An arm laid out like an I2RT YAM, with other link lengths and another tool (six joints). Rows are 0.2 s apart.
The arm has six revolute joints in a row. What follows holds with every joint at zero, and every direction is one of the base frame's. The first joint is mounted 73.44 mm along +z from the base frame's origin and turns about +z. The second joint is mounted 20.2 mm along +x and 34.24 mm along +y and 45.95 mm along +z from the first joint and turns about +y. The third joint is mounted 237.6 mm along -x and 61.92 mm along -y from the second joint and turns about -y. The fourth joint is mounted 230.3 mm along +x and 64.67 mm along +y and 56.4 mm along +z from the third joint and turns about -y. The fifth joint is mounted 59.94 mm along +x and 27.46 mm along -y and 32.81 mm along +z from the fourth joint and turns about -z. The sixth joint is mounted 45.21 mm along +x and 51.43 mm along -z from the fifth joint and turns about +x. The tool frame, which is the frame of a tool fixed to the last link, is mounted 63 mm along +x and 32 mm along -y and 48 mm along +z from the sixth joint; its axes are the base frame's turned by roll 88.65, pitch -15.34 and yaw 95.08 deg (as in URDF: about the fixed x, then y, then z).
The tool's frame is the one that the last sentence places.
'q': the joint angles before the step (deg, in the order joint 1, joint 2, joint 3, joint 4, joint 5, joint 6). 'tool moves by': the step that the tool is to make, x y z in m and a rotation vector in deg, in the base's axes. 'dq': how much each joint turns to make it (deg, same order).
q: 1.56, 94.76, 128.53, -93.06, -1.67, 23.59
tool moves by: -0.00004, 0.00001, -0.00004, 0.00, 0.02, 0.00
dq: 0.00, 0.00, 0.00, -0.02, 0.00, 0.00
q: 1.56, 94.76, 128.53, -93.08, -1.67, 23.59
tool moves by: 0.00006, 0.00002, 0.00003, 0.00, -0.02, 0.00
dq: 0.01, 0.00, 0.00, 0.02, 0.00, 0.00
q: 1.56, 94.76, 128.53, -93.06, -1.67, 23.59
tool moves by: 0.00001, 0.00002, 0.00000, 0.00, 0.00, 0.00
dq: 0.01, 0.00, 0.00, 0.00, 0.00, 0.00
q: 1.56, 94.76, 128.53, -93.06, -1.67, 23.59
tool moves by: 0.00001, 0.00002, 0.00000, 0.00, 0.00, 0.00
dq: 0.01, 0.00, 0.00, 0.00, 0.00, 0.00
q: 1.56, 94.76, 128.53, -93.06, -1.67, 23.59
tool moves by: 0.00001, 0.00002, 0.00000, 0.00, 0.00, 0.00
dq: 0.01, 0.00, 0.00, 0.00, 0.00, 0.00
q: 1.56, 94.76, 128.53, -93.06, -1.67, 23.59
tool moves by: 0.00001, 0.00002, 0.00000, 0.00, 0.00, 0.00
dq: 0.01, 0.00, 0.00, 0.00, 0.00, 0.00
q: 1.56, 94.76, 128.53, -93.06, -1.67, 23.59
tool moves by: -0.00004, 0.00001, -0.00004, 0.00, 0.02, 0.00
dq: 0.00, 0.00, 0.00, -0.02, 0.00, 0.00
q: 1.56, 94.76, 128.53, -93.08, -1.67, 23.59
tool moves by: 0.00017, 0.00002, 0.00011, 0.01, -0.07, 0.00
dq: 0.00, 0.00, 0.00, 0.07, -0.01, 0.01
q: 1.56, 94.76, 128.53, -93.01, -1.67, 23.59
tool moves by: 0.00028, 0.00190, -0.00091, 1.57, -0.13, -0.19
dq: 0.00, 0.00, 0.00, 0.21, -1.24, 0.97
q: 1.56, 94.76, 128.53, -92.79, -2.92, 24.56
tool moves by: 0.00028, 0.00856, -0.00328, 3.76, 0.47, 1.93
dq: 0.11, 0.00, -0.02, -0.31, -4.17, 0.37
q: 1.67, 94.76, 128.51, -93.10, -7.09, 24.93
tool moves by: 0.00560, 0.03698, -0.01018, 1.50, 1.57, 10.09
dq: 5.09, 0.27, -2.05, 0.30, -3.87, -3.59
